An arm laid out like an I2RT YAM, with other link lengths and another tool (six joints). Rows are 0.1 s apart.
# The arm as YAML. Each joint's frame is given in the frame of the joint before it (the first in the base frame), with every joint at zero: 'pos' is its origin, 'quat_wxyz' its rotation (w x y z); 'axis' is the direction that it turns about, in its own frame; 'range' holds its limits. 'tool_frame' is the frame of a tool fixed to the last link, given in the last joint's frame.
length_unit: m
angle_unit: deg
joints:
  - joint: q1
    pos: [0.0, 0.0, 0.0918]
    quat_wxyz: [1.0, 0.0, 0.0, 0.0]
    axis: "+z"
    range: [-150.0, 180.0]
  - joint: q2
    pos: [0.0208, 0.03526, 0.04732]
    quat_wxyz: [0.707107, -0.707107, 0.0, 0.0]
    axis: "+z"
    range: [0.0, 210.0]
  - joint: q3
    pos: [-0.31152, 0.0, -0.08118]
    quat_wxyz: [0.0, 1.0, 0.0, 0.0]
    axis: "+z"
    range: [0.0, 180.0]
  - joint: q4
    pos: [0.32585, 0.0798, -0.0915]
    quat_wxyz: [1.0, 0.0, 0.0, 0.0]
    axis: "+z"
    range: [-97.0, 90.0]
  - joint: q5
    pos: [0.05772, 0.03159, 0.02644]
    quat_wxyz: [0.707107, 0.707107, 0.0, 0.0]
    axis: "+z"
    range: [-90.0, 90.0]
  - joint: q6
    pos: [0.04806, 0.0, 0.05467]
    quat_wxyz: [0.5, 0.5, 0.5, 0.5]
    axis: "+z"
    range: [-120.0, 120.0]
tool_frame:
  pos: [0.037, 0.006, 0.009]
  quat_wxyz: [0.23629, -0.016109, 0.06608, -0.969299]
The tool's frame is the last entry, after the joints.
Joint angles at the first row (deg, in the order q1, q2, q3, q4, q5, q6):
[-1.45 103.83 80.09 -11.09 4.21 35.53]
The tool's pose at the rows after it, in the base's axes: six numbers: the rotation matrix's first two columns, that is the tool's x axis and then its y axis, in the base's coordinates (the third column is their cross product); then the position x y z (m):
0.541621 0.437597 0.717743 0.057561 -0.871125 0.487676 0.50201 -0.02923 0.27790
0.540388 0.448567 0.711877 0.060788 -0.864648 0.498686 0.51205 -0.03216 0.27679
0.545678 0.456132 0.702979 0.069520 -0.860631 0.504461 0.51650 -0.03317 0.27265
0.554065 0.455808 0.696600 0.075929 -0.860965 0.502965 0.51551 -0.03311 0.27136
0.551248 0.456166 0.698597 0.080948 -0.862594 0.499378 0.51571 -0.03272 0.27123
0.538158 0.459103 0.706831 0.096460 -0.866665 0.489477 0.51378 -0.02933 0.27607
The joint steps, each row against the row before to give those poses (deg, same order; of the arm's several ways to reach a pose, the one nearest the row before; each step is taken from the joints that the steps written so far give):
[-0.55 2.12 2.37 0.52 0.02 -0.15]
[-0.24 1.86 2.09 -0.17 0.04 -0.86]
[-0.07 1.09 0.77 -0.20 0.00 -0.54]
[0.00 0.07 0.00 -0.63 -0.02 0.00]
[0.00 0.00 0.00 0.00 -0.41 0.00]
[0.24 -0.72 -0.09 -0.38 -1.18 0.02]

